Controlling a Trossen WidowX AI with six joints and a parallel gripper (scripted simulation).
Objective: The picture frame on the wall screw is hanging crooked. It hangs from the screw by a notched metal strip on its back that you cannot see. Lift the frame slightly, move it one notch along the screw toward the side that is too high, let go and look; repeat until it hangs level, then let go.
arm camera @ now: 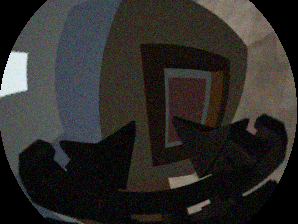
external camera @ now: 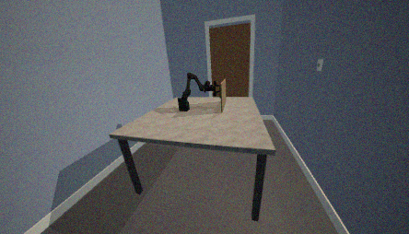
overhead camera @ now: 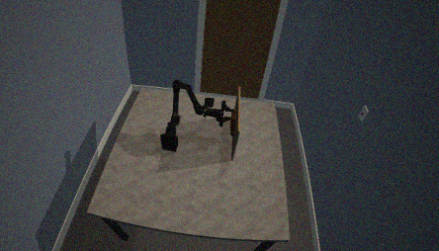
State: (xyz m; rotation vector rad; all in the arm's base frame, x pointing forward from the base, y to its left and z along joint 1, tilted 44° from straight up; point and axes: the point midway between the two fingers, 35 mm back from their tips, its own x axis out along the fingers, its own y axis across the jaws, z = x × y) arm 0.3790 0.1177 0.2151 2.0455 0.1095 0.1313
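Now: gripper tip 1 cm short of the picture frame, 2 cm to the left of it and 5 cm above it. The rest, counted from my gripper tip: wall panel (2 cm ahead, 7 cm below).
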